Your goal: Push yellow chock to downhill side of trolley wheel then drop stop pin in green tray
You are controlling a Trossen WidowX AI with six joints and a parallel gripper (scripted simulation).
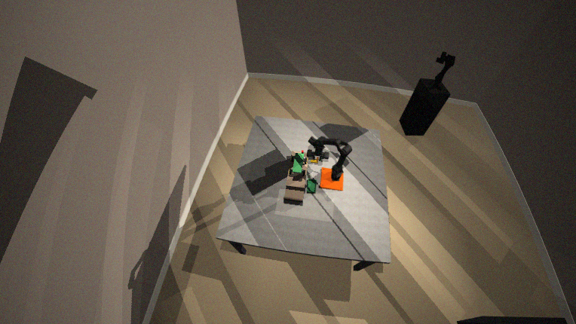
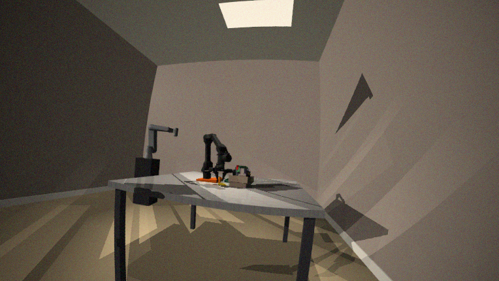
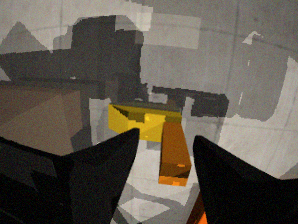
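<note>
Now: gripper tip 20 mm short of the yellow chock and 10 mm above it. From my gripper tip the other things lie so: tan ramp 170 mm ahead, 110 mm to the left, 20 mm above; red-headed stop pin 130 mm ahead, 100 mm above; green trolley 170 mm ahead, 110 mm to the left, 80 mm above.
</note>
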